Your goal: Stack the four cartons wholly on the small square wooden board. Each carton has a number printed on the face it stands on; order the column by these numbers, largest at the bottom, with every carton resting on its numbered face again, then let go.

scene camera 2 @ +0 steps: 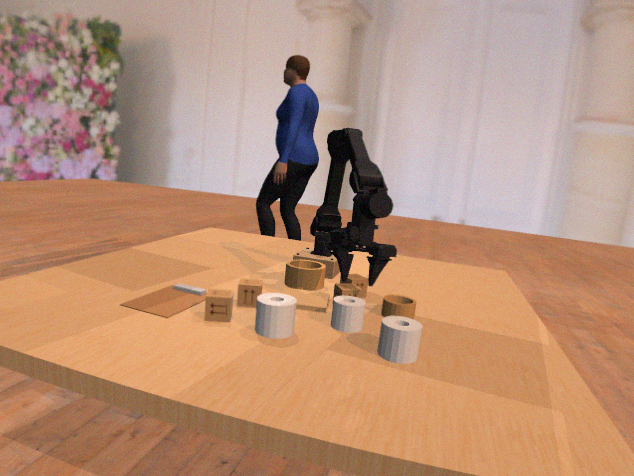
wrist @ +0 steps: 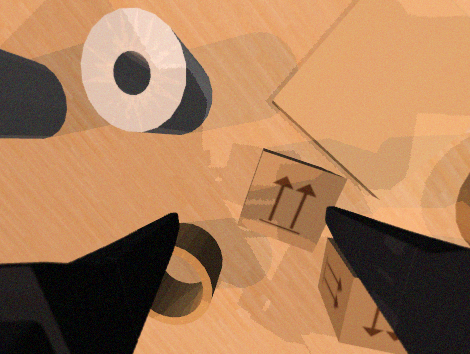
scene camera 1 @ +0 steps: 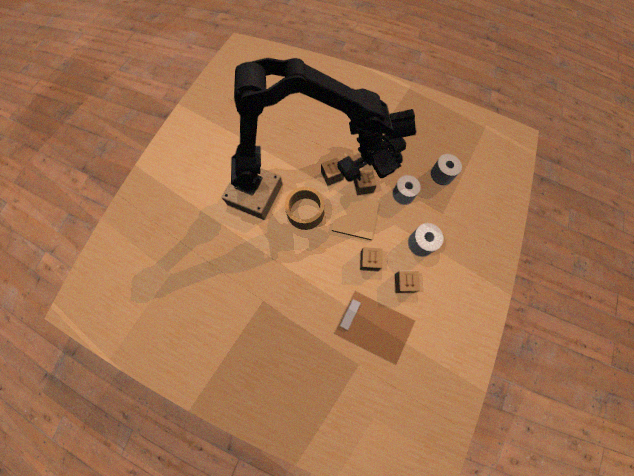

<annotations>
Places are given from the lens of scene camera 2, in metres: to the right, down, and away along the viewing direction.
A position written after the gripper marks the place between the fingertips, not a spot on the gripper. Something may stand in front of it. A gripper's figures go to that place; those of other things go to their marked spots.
gripper [scene camera 2: 356, 283]: 0.10, 0.11, 1.04
square wooden board [scene camera 2: 306, 300]: -0.03, 0.15, 1.05
</annotations>
